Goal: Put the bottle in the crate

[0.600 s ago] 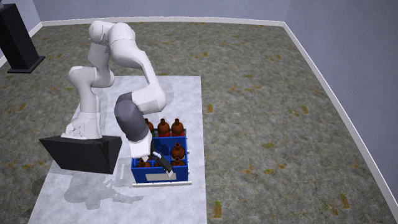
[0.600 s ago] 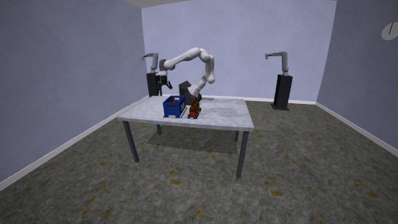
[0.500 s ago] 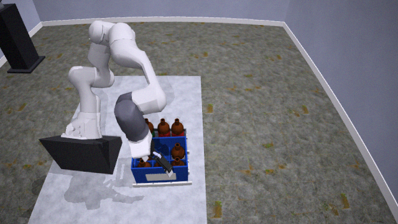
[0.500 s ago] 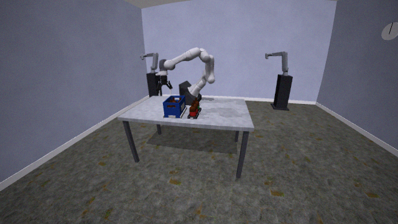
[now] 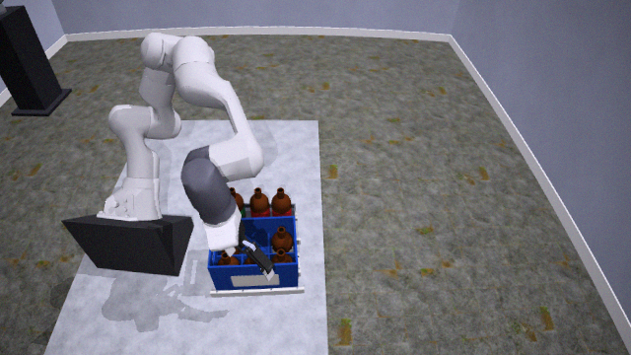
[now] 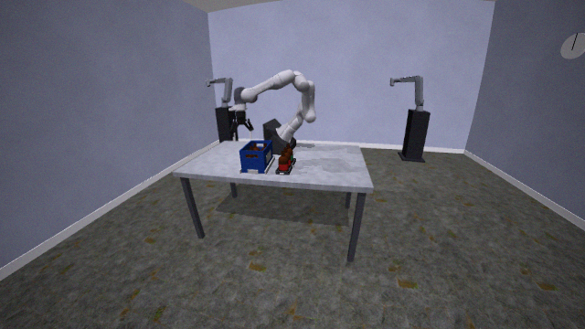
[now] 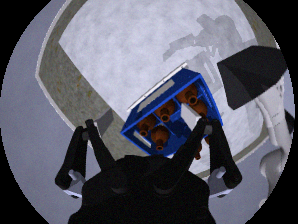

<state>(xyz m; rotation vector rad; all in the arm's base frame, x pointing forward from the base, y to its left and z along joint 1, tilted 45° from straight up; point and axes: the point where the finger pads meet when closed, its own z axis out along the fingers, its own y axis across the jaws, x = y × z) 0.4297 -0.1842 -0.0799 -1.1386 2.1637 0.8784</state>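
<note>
Now: the bottle 30 mm behind my hand, 340 mm to the left of it and 140 mm below it. Round my hand: dark tray (40 mm behind, 340 mm to the left, 210 mm below); then crate (10 mm behind, 110 mm to the left, 140 mm below).
</note>
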